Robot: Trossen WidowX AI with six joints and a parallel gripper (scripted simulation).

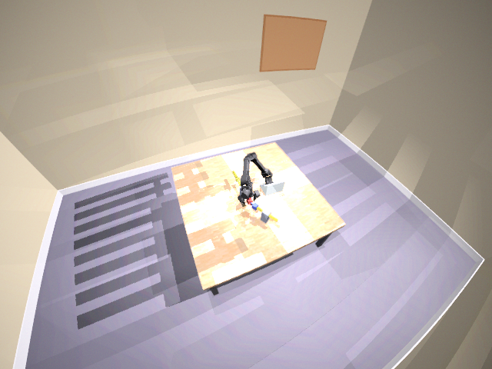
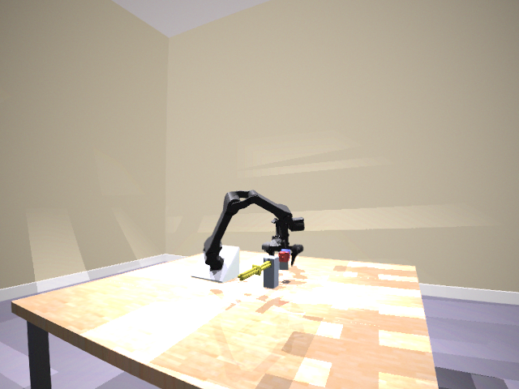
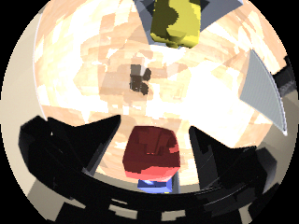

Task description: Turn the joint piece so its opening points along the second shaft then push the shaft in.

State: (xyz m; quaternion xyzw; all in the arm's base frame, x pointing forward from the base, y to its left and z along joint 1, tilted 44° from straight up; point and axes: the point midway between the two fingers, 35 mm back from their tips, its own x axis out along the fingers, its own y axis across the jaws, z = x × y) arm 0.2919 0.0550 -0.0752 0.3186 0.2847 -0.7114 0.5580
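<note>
Now: gripper tip 40 mm below the red square joint piece and 10 mm to the right of it.
</note>
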